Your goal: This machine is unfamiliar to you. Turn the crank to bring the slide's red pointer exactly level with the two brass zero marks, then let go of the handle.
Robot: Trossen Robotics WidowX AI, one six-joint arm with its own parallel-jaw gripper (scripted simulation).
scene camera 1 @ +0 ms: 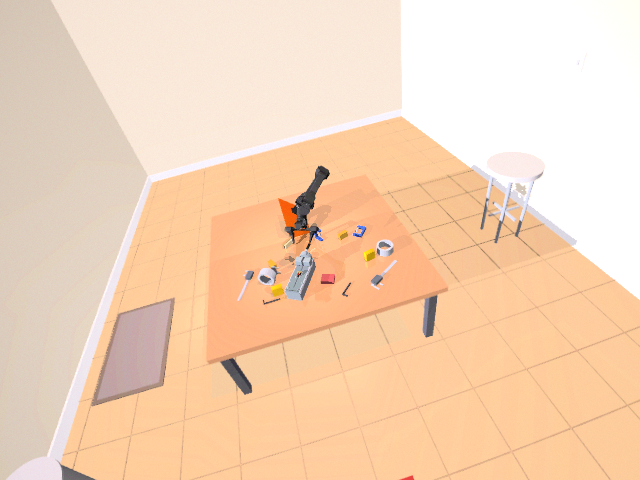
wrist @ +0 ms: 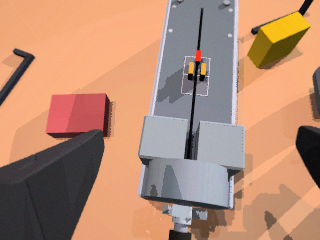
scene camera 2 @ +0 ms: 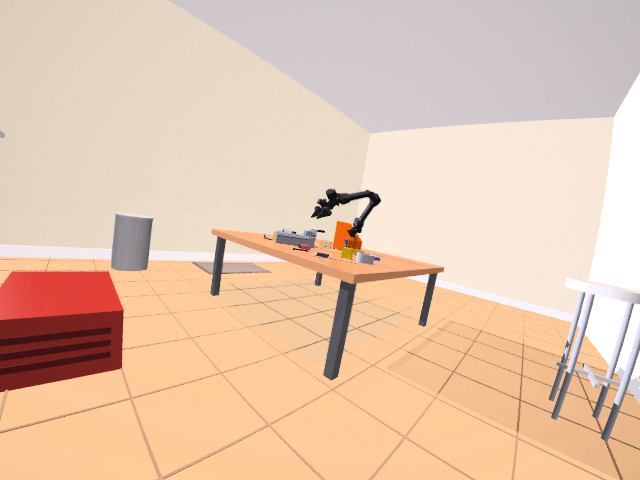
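Observation:
My gripper: open, holding nothing. Red block in view. Grey slide machine in view too.

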